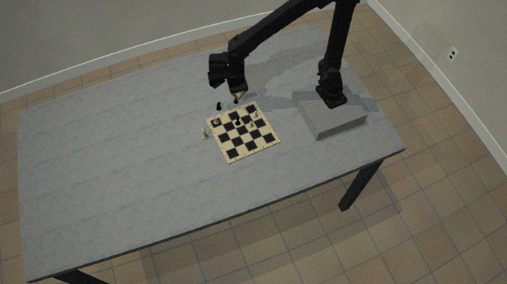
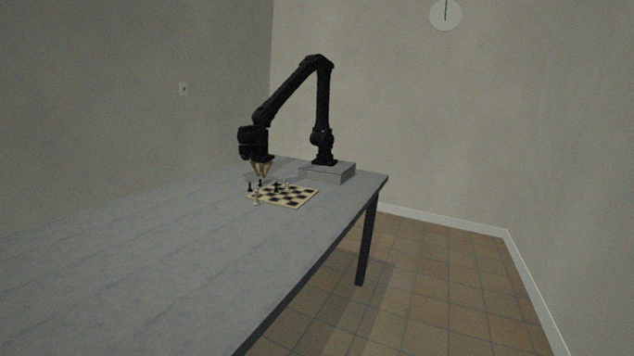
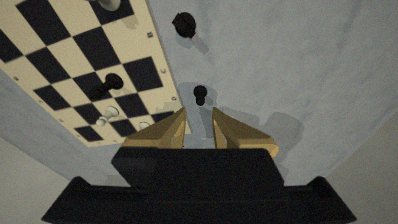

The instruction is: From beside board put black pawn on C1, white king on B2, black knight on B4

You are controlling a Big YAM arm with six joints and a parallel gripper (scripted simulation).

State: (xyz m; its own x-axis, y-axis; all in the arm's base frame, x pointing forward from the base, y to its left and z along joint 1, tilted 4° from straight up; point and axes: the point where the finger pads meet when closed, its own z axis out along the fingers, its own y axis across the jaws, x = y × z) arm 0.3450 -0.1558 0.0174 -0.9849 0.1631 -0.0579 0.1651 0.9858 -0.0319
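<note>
My gripper is now 3 cm above the black pawn and 1 cm short of it. From my hand the other things lie so: chessboard (14 cm to the left, 4 cm below, 4 cm ahead); white king (18 cm ahead, 11 cm to the left, 2 cm below); black chess piece (10 cm to the left, 4 cm ahead, 2 cm below).
</note>
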